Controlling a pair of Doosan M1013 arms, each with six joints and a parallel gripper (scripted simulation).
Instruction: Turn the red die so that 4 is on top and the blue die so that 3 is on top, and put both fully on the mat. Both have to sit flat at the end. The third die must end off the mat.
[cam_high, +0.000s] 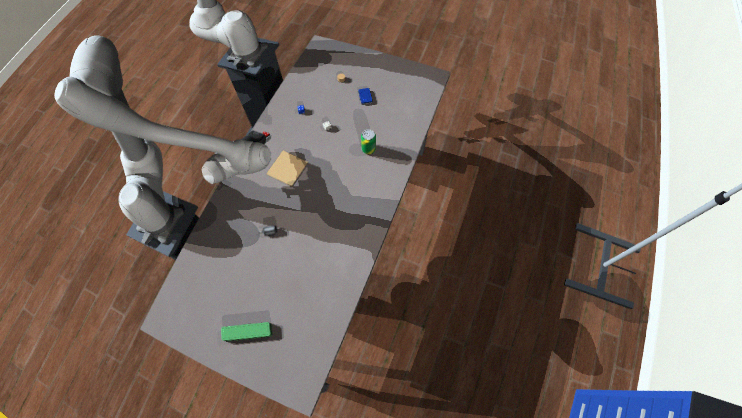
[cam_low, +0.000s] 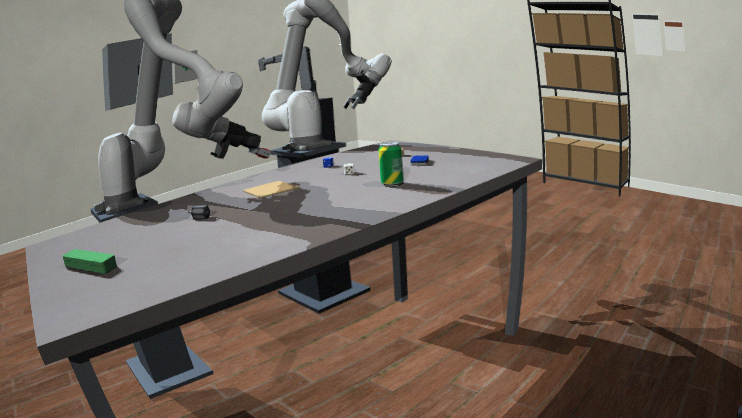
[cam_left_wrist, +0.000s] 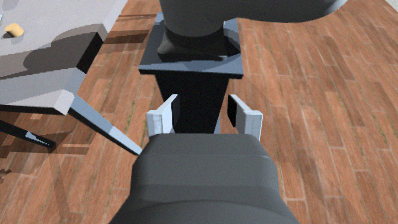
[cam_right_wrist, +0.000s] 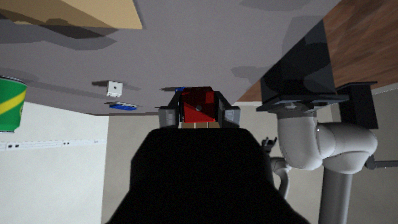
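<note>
Right now my right hand is 120 mm short of the tan mat, 100 mm above it and 80 mm to the left of it. The rest, counted from my right hand: white die 230 mm ahead, 180 mm to the left, 80 mm below; then red die right at my right hand; then blue die 240 mm to the left, 80 mm below, 80 mm ahead.
</note>
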